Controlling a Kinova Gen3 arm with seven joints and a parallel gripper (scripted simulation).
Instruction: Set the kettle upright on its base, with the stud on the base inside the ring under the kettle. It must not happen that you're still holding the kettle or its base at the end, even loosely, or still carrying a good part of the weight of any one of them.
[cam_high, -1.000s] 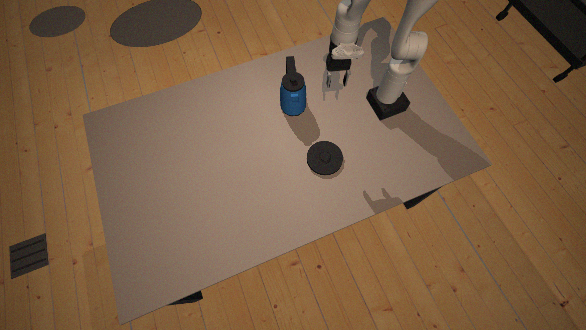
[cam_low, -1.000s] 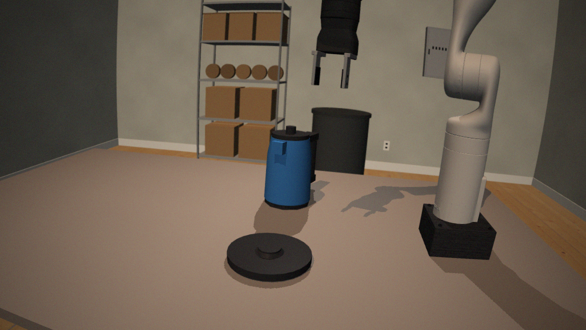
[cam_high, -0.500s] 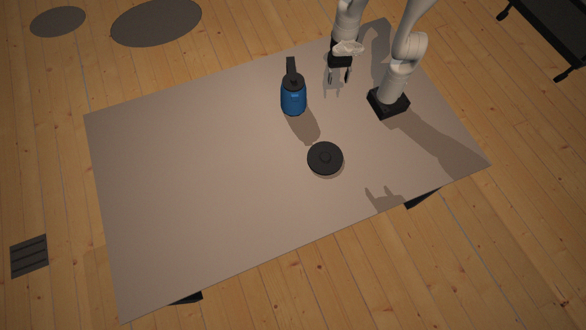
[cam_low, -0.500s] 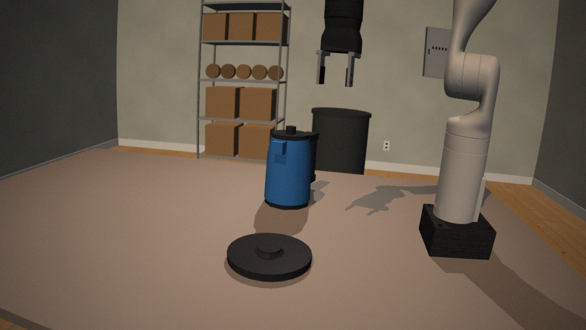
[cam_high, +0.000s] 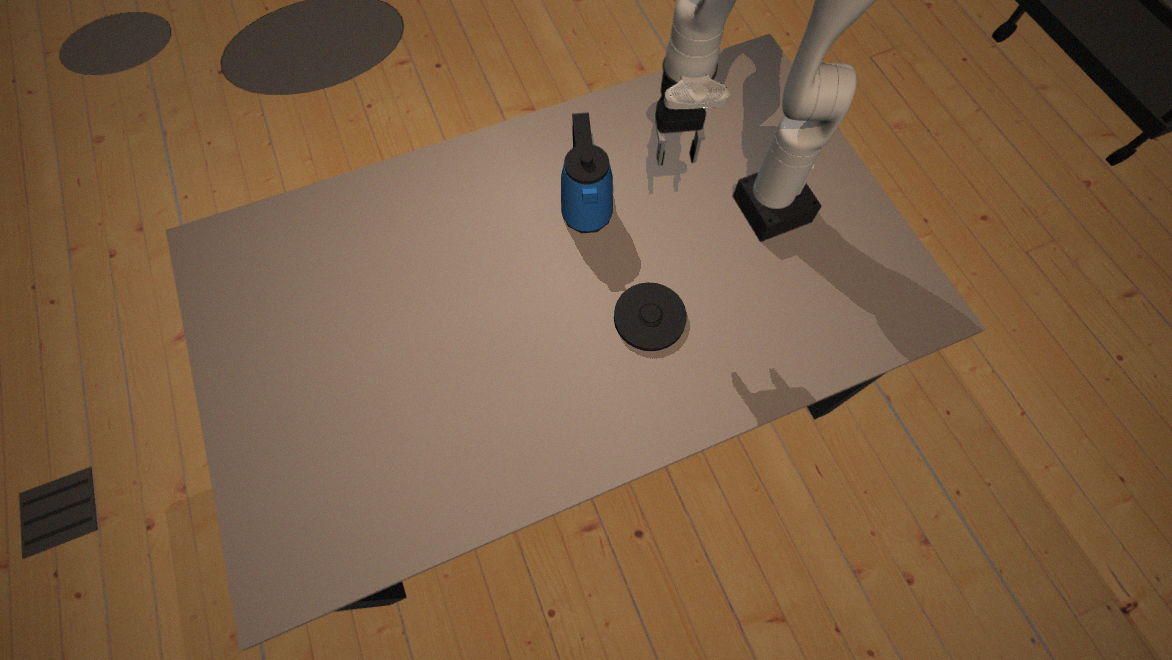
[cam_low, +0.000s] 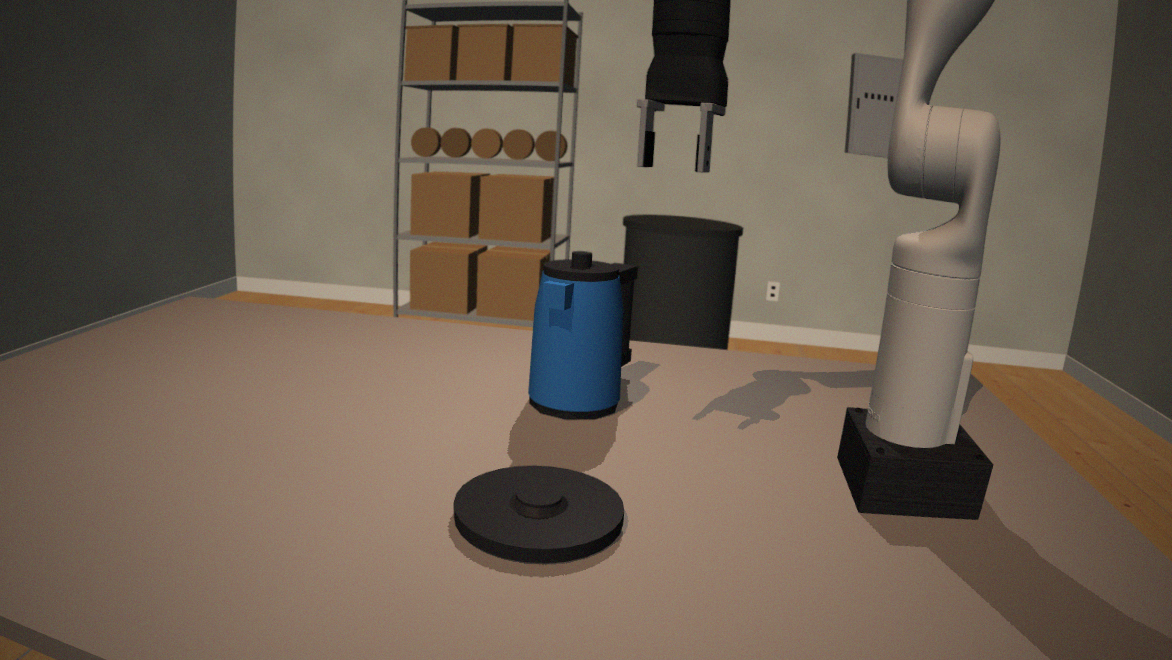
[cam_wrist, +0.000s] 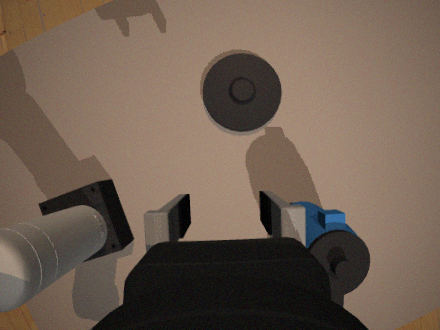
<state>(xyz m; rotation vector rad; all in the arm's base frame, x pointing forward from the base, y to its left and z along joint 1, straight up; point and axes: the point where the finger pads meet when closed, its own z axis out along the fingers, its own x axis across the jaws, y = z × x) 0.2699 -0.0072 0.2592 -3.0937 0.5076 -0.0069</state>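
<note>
Right now my hand is 230 mm above the blue kettle, 180 mm to the left of it and 90 mm short of it. The rest, counted from my hand: round black base: 310 mm below, 140 mm to the left, 90 mm ahead.
</note>
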